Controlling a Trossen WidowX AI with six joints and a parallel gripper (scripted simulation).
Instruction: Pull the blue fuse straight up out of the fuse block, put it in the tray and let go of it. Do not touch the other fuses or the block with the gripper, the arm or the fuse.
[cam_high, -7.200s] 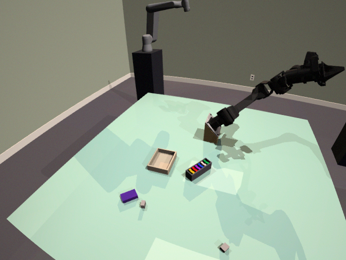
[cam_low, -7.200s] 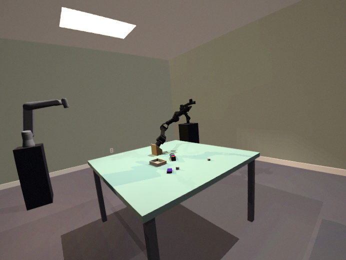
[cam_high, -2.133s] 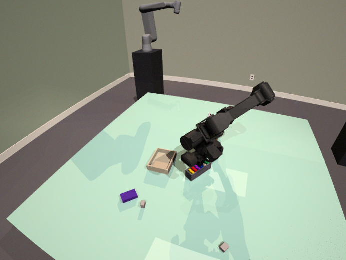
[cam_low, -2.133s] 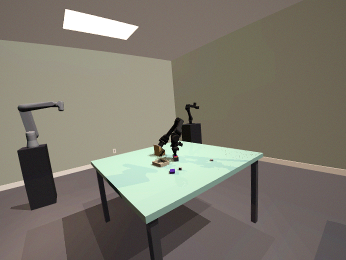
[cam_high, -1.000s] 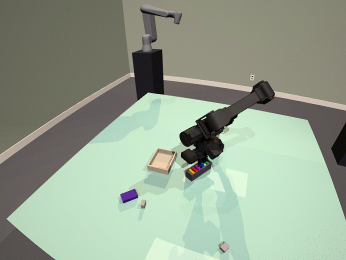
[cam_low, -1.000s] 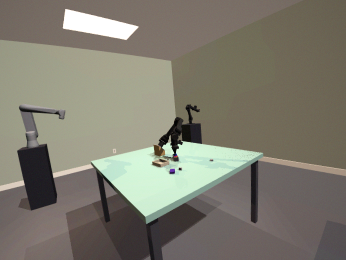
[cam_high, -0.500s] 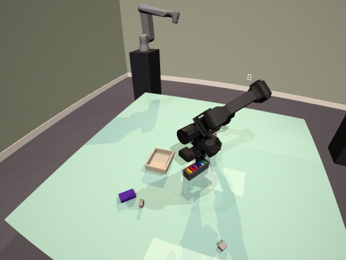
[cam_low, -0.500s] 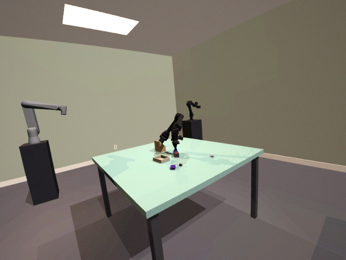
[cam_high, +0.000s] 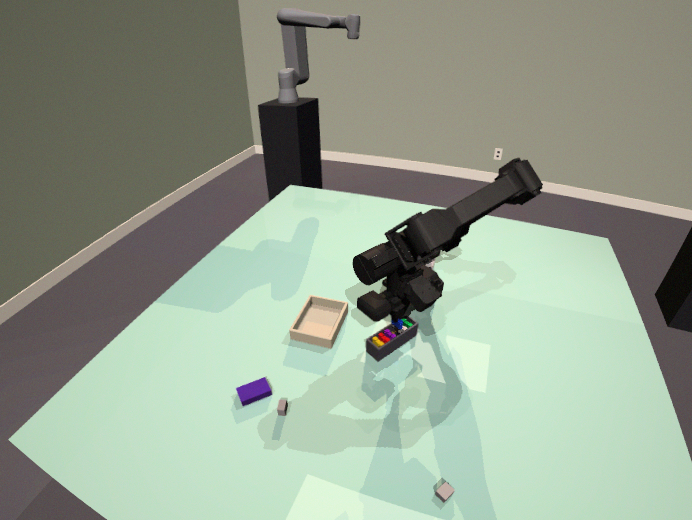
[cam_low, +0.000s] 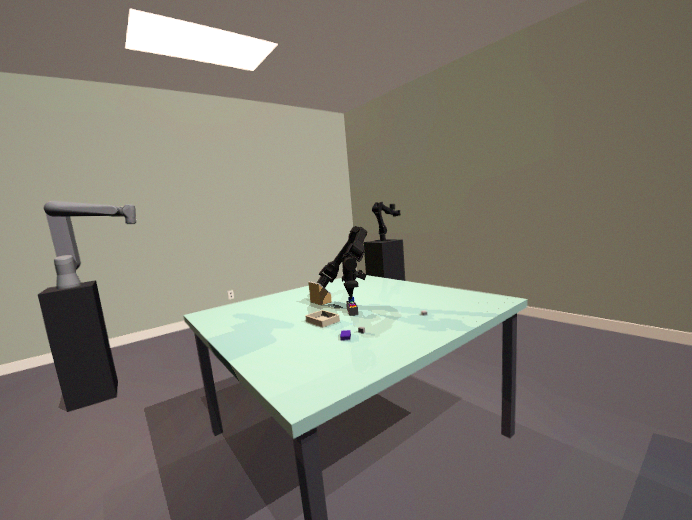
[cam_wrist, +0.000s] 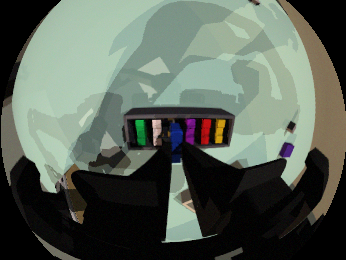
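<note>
Now: the tan tray 18 cm to the right of my gripper tip, 7 cm below it and 2 cm ahead of it. The rest, counted from my gripper tip: blue fuse 1 cm below.
</note>
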